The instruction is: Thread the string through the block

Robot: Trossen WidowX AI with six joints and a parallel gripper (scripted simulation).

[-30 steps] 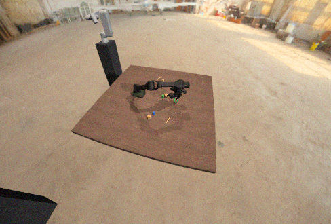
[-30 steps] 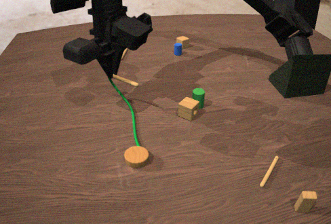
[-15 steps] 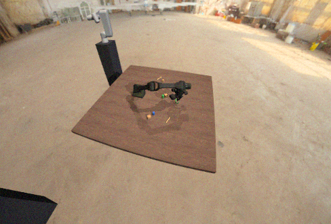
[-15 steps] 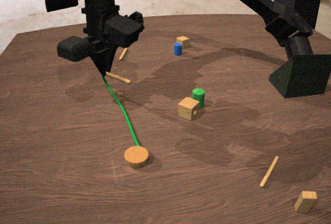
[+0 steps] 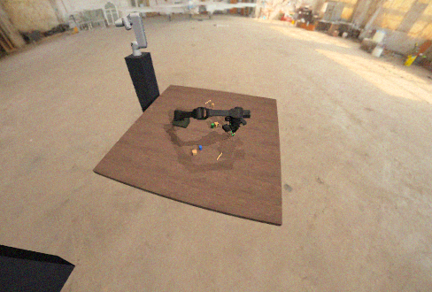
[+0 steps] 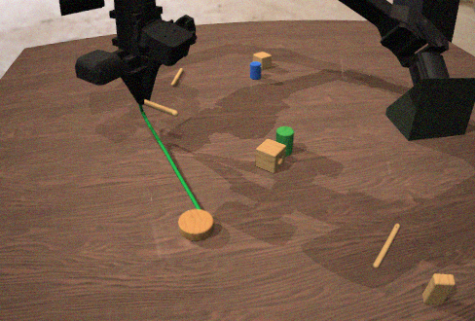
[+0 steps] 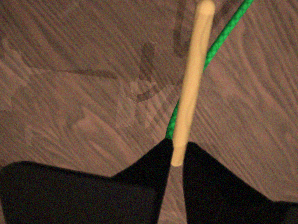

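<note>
Now: gripper tip 190 mm past the green cylinder, 90 mm to the right of it and 40 mm above it. Round my gripper tip: blue cylinder (220 mm behind, 170 mm to the right, 40 mm below); then thin wooden stick (10 mm behind, 10 mm to the left); then round wooden button (40 mm behind, 210 mm to the left, 50 mm below).
</note>
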